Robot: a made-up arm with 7 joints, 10 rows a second.
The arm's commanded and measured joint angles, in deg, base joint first. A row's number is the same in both.
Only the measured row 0 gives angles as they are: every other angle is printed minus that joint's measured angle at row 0.
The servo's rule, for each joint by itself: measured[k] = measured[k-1] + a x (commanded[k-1-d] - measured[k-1]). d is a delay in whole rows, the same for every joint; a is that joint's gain. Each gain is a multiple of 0.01, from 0.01 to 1. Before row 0 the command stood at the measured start. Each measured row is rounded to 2 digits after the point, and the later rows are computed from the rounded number. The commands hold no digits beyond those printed.
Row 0, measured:
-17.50 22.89 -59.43 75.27 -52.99 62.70 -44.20
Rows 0 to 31, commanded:
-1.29 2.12 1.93 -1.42 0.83 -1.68 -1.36
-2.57 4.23 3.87 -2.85 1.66 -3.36 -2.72
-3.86 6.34 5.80 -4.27 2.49 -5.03 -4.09
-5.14 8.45 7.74 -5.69 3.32 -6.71 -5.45
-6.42 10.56 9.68 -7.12 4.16 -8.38 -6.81
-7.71 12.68 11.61 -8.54 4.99 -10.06 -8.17
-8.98 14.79 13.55 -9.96 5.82 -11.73 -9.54
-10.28 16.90 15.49 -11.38 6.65 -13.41 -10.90
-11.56 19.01 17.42 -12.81 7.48 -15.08 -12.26
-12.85 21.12 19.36 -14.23 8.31 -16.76 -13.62
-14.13 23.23 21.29 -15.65 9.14 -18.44 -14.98
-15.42 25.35 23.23 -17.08 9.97 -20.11 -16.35
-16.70 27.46 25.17 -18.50 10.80 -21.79 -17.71
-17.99 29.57 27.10 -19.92 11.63 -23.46 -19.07
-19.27 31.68 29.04 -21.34 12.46 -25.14 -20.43
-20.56 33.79 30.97 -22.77 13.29 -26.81 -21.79
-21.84 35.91 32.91 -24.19 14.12 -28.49 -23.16
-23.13 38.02 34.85 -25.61 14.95 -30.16 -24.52
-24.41 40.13 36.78 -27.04 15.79 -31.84 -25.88
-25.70 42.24 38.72 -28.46 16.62 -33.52 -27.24
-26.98 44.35 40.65 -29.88 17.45 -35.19 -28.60
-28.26 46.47 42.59 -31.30 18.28 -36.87 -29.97
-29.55 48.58 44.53 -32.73 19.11 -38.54 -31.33
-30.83 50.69 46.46 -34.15 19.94 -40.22 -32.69
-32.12 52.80 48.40 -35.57 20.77 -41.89 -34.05
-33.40 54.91 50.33 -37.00 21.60 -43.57 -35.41
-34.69 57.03 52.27 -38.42 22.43 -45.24 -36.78
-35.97 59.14 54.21 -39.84 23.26 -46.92 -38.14
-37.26 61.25 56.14 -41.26 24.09 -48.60 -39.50
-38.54 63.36 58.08 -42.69 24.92 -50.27 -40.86
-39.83 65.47 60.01 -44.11 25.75 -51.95 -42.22
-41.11 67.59 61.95 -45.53 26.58 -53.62 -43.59
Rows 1 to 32, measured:
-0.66 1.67 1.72 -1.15 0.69 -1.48 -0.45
-1.63 3.69 3.63 -2.53 1.50 -3.13 -1.20
-2.77 5.78 5.56 -3.94 2.32 -4.80 -2.15
-3.98 7.89 7.50 -5.36 3.15 -6.48 -3.24
-5.22 10.00 9.44 -6.79 3.99 -8.15 -4.42
-6.49 12.12 11.37 -8.21 4.82 -9.83 -5.66
-7.76 14.23 13.31 -9.63 5.65 -11.50 -6.94
-9.05 16.34 15.25 -11.05 6.48 -13.18 -8.25
-10.33 18.45 17.18 -12.48 7.31 -14.85 -9.57
-11.62 20.56 19.12 -13.90 8.14 -16.53 -10.91
-12.90 22.67 21.05 -15.32 8.97 -18.21 -12.25
-14.19 24.79 22.99 -16.75 9.80 -19.88 -13.60
-15.47 26.90 24.93 -18.17 10.63 -21.56 -14.96
-16.76 29.01 26.86 -19.59 11.46 -23.23 -16.32
-18.04 31.12 28.80 -21.01 12.29 -24.91 -17.68
-19.33 33.23 30.73 -22.44 13.12 -26.58 -19.04
-20.61 35.35 32.67 -23.86 13.95 -28.26 -20.40
-21.90 37.46 34.61 -25.28 14.78 -29.93 -21.76
-23.18 39.57 36.54 -26.71 15.62 -31.61 -23.12
-24.47 41.68 38.48 -28.13 16.45 -33.29 -24.48
-25.75 43.79 40.41 -29.55 17.28 -34.96 -25.84
-27.03 45.91 42.35 -30.97 18.11 -36.64 -27.20
-28.32 48.02 44.29 -32.40 18.94 -38.31 -28.56
-29.60 50.13 46.22 -33.82 19.77 -39.99 -29.92
-30.89 52.24 48.16 -35.24 20.60 -41.66 -31.28
-32.17 54.35 50.09 -36.67 21.43 -43.34 -32.64
-33.46 56.47 52.03 -38.09 22.26 -45.01 -34.01
-34.74 58.58 53.97 -39.51 23.09 -46.69 -35.37
-36.03 60.69 55.90 -40.93 23.92 -48.37 -36.73
-37.31 62.80 57.84 -42.36 24.75 -50.04 -38.09
-38.60 64.91 59.77 -43.78 25.58 -51.72 -39.45
-39.88 67.03 61.71 -45.20 26.41 -53.39 -40.82
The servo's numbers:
d 0
a 0.51 0.79 0.89 0.81 0.83 0.88 0.33

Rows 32 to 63, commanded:
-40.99 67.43 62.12 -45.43 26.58 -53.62 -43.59
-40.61 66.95 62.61 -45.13 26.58 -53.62 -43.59
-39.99 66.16 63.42 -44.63 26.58 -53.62 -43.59
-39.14 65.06 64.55 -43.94 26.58 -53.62 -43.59
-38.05 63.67 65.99 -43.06 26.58 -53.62 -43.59
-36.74 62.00 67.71 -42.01 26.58 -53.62 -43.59
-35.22 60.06 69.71 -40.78 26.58 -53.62 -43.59
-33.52 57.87 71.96 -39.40 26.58 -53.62 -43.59
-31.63 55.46 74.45 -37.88 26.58 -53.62 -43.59
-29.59 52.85 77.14 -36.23 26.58 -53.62 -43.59
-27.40 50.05 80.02 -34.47 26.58 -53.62 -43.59
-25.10 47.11 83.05 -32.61 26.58 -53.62 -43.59
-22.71 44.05 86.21 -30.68 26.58 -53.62 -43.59
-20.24 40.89 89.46 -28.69 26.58 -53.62 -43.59
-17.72 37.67 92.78 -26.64 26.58 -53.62 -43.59
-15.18 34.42 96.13 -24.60 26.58 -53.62 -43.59
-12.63 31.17 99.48 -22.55 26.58 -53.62 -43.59
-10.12 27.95 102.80 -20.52 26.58 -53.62 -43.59
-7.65 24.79 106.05 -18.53 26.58 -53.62 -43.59
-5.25 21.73 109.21 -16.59 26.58 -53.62 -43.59
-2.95 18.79 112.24 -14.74 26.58 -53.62 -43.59
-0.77 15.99 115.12 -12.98 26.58 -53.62 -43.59
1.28 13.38 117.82 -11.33 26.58 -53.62 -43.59
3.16 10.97 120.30 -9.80 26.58 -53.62 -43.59
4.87 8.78 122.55 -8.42 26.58 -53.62 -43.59
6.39 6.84 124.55 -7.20 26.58 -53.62 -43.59
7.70 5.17 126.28 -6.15 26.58 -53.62 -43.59
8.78 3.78 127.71 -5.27 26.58 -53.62 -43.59
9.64 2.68 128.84 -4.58 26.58 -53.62 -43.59
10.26 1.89 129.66 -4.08 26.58 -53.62 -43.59
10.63 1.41 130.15 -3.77 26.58 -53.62 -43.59
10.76 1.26 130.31 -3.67 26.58 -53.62 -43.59
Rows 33 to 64, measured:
-40.45 67.35 62.07 -45.39 26.55 -53.59 -41.73
-40.53 67.03 62.55 -45.18 26.57 -53.62 -42.34
-40.25 66.34 63.32 -44.73 26.58 -53.62 -42.75
-39.68 65.33 64.41 -44.09 26.58 -53.62 -43.03
-38.85 64.02 65.82 -43.26 26.58 -53.62 -43.21
-37.77 62.42 67.50 -42.25 26.58 -53.62 -43.34
-36.47 60.56 69.47 -41.06 26.58 -53.62 -43.42
-34.97 58.43 71.69 -39.72 26.58 -53.62 -43.48
-33.27 56.08 74.15 -38.23 26.58 -53.62 -43.52
-31.39 53.53 76.81 -36.61 26.58 -53.62 -43.54
-29.36 50.78 79.67 -34.88 26.58 -53.62 -43.56
-27.19 47.88 82.68 -33.04 26.58 -53.62 -43.57
-24.91 44.85 85.82 -31.13 26.58 -53.62 -43.58
-22.53 41.72 89.06 -29.15 26.58 -53.62 -43.58
-20.08 38.52 92.37 -27.12 26.58 -53.62 -43.58
-17.58 35.28 95.72 -25.08 26.58 -53.62 -43.58
-15.06 32.03 99.07 -23.03 26.58 -53.62 -43.58
-12.54 28.81 102.39 -21.00 26.58 -53.62 -43.58
-10.05 25.63 105.65 -19.00 26.58 -53.62 -43.58
-7.60 22.55 108.82 -17.05 26.58 -53.62 -43.58
-5.23 19.58 111.86 -15.18 26.58 -53.62 -43.58
-2.96 16.74 114.76 -13.40 26.58 -53.62 -43.58
-0.80 14.09 117.48 -11.72 26.58 -53.62 -43.58
1.22 11.63 119.99 -10.16 26.58 -53.62 -43.58
3.08 9.38 122.27 -8.75 26.58 -53.62 -43.58
4.77 7.37 124.30 -7.49 26.58 -53.62 -43.58
6.26 5.63 126.06 -6.40 26.58 -53.62 -43.58
7.55 4.17 127.53 -5.48 26.58 -53.62 -43.58
8.62 2.99 128.70 -4.75 26.58 -53.62 -43.58
9.46 2.12 129.55 -4.21 26.58 -53.62 -43.58
10.06 1.56 130.08 -3.85 26.58 -53.62 -43.58
10.42 1.32 130.28 -3.70 26.58 -53.62 -43.58

